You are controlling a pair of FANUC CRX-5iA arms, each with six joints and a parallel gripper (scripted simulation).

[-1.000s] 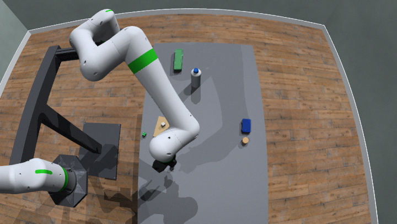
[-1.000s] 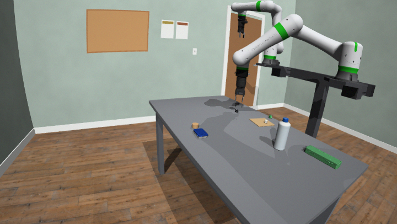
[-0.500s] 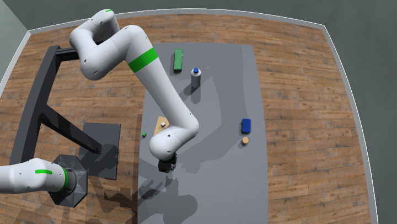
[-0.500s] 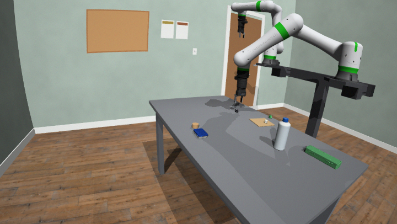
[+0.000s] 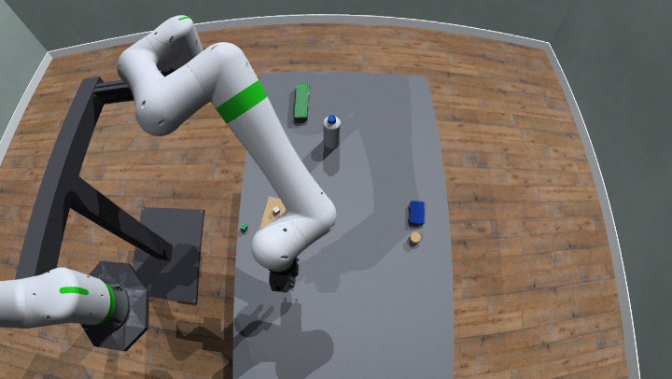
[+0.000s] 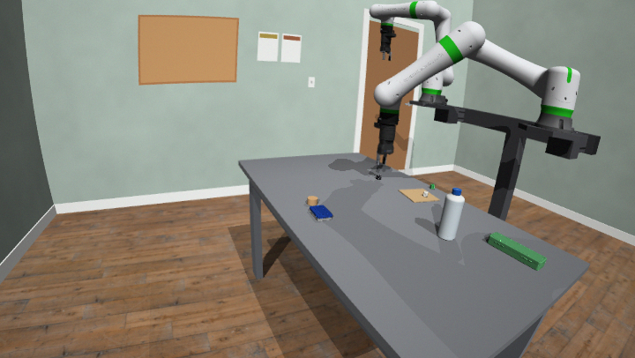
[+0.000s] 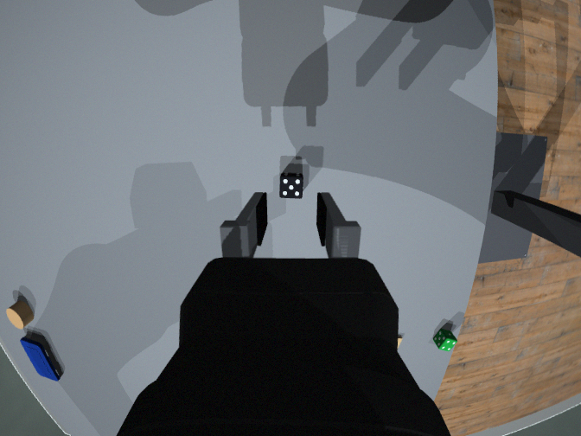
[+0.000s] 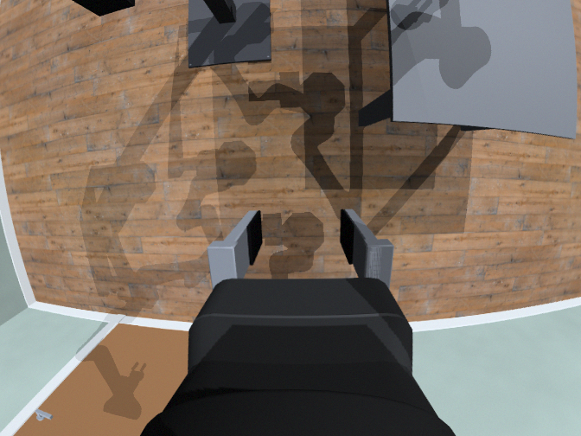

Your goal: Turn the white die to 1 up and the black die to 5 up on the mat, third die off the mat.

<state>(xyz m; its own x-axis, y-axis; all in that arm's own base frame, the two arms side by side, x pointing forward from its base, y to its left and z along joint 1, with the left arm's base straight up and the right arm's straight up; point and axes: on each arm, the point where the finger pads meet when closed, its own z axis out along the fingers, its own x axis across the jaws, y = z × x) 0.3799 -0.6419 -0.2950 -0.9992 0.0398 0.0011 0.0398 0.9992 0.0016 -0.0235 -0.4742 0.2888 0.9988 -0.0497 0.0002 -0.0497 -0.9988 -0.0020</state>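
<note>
My left hand is 90 mm above the black die. Round my left hand: tan mat: 240 mm to the left, 90 mm below, 80 mm behind; then green die: 210 mm behind, 170 mm to the left, 90 mm below; then white die: 260 mm to the left, 100 mm behind, 80 mm below.
</note>
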